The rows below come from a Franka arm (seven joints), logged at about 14 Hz.
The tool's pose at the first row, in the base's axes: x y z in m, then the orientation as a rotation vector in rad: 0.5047, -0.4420, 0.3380, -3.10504, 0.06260, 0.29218
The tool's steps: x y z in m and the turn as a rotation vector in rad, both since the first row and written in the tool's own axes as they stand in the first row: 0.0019, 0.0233, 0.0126, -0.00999, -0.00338, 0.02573; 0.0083, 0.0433, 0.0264, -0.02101, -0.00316, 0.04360; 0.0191, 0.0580, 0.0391, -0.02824, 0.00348, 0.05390; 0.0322, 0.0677, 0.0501, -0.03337, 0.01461, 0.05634; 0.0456, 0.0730, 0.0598, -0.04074, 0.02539, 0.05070; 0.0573, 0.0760, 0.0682, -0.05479, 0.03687, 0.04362; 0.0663, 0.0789, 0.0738, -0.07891, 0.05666, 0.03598; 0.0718, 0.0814, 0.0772, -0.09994, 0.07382, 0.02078; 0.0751, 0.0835, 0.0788, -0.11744, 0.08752, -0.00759; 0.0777, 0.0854, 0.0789, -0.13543, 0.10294, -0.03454; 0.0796, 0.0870, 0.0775, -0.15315, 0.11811, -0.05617; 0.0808, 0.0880, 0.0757, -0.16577, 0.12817, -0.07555
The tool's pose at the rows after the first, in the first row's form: 0.5032, -0.4650, 0.3248, -3.11569, 0.10141, 0.29932; 0.5061, -0.4849, 0.3097, 3.12185, -0.12793, -0.30026; 0.5137, -0.4997, 0.2950, 3.11389, -0.14268, -0.28948; 0.5241, -0.5096, 0.2815, 3.10976, -0.14565, -0.27184; 0.5353, -0.5151, 0.2694, 3.10461, -0.13569, -0.25463; 0.5451, -0.5183, 0.2589, 3.09303, -0.12232, -0.23608; 0.5527, -0.5214, 0.2517, 3.07211, -0.10652, -0.20447; 0.5574, -0.5240, 0.2473, 3.05472, -0.07994, -0.17730; 0.5603, -0.5262, 0.2450, 3.04170, -0.03424, -0.15560; 0.5627, -0.5282, 0.2444, 3.02733, 0.00892, -0.13143; 0.5648, -0.5299, 0.2454, 3.01206, 0.04364, -0.10791; 0.5662, -0.5310, 0.2469, 3.00106, 0.07411, -0.09232
